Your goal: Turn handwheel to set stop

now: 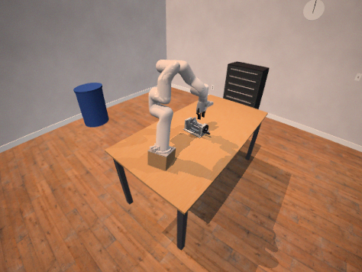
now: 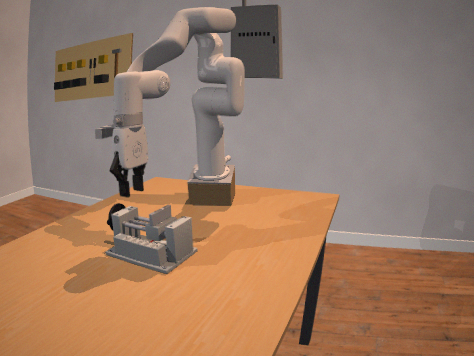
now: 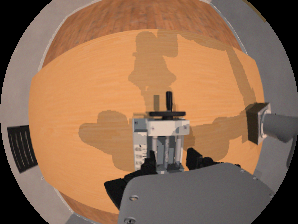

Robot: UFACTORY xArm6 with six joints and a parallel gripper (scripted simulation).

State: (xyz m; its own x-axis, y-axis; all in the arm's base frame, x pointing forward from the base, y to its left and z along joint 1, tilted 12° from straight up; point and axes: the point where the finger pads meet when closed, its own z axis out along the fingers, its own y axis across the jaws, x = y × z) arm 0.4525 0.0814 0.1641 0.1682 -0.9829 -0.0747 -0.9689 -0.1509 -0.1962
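Right now the black handwheel is 120 mm below my hand and 80 mm to the right of it. The rest, counted from my hand: grey stop fixture: 80 mm to the left, 80 mm below, 10 mm behind.
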